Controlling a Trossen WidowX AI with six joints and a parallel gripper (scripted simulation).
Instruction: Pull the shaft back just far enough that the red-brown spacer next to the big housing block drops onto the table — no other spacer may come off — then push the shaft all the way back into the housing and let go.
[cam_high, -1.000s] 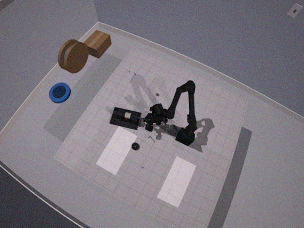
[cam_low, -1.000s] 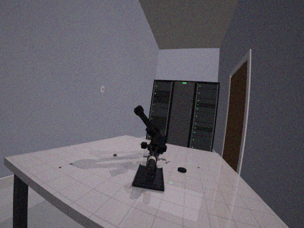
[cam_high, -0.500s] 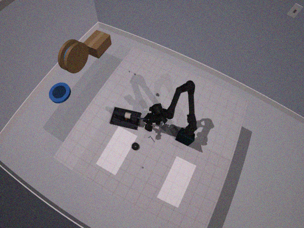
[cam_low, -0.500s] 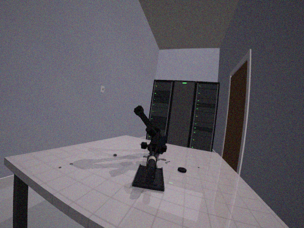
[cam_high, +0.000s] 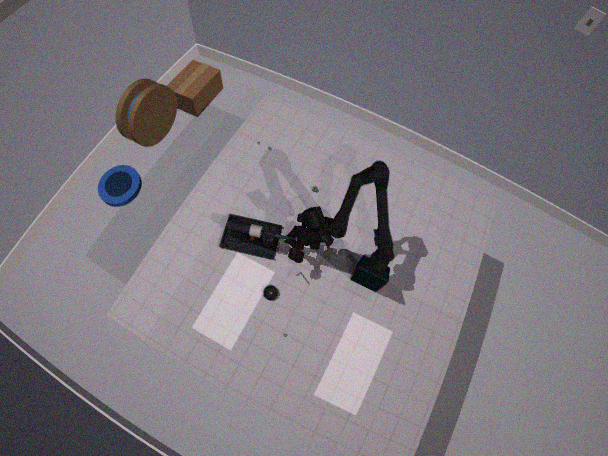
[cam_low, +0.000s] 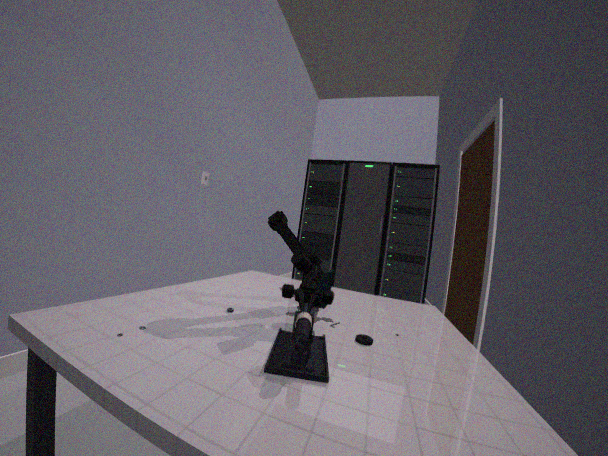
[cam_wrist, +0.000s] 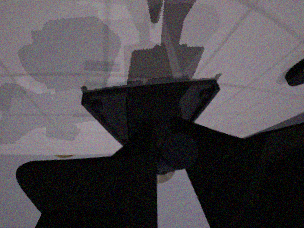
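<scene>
Right now my gripper tip is 60 mm short of the grey shaft, 30 mm below it and 20 mm to the right of it. From my gripper tip the other things lie so: dark fixture plate (150 mm ahead, 40 mm to the left, 10 mm below); red-brown spacer (130 mm ahead, 30 mm to the left, 30 mm below); bent key (120 mm behind, 90 mm to the left, 50 mm below).
</scene>
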